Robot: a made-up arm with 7 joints. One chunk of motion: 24 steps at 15 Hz.
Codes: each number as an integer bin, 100 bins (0 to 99) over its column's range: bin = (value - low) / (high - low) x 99, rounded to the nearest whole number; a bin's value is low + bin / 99 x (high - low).
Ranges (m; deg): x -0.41..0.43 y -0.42..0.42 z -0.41..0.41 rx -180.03..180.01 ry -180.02..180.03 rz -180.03..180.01
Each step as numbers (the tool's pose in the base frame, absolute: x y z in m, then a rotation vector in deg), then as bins.
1 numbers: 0.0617 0.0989 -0.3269 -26.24 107.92 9.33
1 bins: 56 61 10 42 79 52
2 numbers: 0.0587 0.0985 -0.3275 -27.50 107.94 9.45
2 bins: 55 61 10 42 79 52
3 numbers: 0.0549 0.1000 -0.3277 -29.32 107.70 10.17
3 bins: 55 61 10 41 79 52
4 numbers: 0.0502 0.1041 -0.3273 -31.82 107.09 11.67
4 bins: 54 62 10 41 79 53
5 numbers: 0.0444 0.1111 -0.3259 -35.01 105.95 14.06
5 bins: 54 63 10 40 79 53
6 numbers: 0.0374 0.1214 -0.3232 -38.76 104.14 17.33
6 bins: 53 64 10 39 78 54
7 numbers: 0.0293 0.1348 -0.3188 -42.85 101.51 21.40
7 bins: 52 65 11 38 77 55
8 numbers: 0.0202 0.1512 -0.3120 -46.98 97.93 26.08
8 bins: 51 67 12 37 76 57
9 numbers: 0.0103 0.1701 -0.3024 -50.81 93.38 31.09
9 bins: 50 70 13 36 75 58
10 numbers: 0.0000 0.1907 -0.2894 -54.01 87.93 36.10
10 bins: 48 72 15 35 74 59
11 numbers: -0.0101 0.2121 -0.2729 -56.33 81.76 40.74
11 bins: 47 74 17 34 72 61
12 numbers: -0.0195 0.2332 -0.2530 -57.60 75.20 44.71
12 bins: 46 77 19 34 70 62
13 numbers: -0.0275 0.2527 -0.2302 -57.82 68.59 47.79
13 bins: 45 79 22 34 68 63
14 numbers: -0.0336 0.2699 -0.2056 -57.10 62.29 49.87
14 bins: 44 81 25 34 67 63
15 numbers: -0.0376 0.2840 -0.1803 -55.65 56.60 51.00
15 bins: 44 83 28 34 65 64
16 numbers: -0.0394 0.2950 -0.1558 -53.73 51.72 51.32
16 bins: 44 84 31 35 64 64
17 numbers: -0.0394 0.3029 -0.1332 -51.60 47.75 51.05
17 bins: 44 85 33 35 63 64
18 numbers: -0.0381 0.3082 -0.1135 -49.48 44.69 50.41
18 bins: 44 86 36 36 62 63
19 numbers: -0.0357 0.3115 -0.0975 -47.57 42.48 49.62
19 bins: 44 86 38 36 61 63
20 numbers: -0.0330 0.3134 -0.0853 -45.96 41.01 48.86
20 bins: 44 86 39 37 61 63
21 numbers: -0.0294 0.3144 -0.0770 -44.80 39.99 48.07
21 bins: 45 87 40 37 60 63
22 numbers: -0.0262 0.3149 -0.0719 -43.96 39.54 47.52
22 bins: 45 87 41 37 60 63
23 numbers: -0.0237 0.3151 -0.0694 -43.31 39.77 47.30
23 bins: 46 87 41 38 60 63
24 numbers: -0.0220 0.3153 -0.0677 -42.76 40.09 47.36
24 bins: 46 87 41 38 61 63
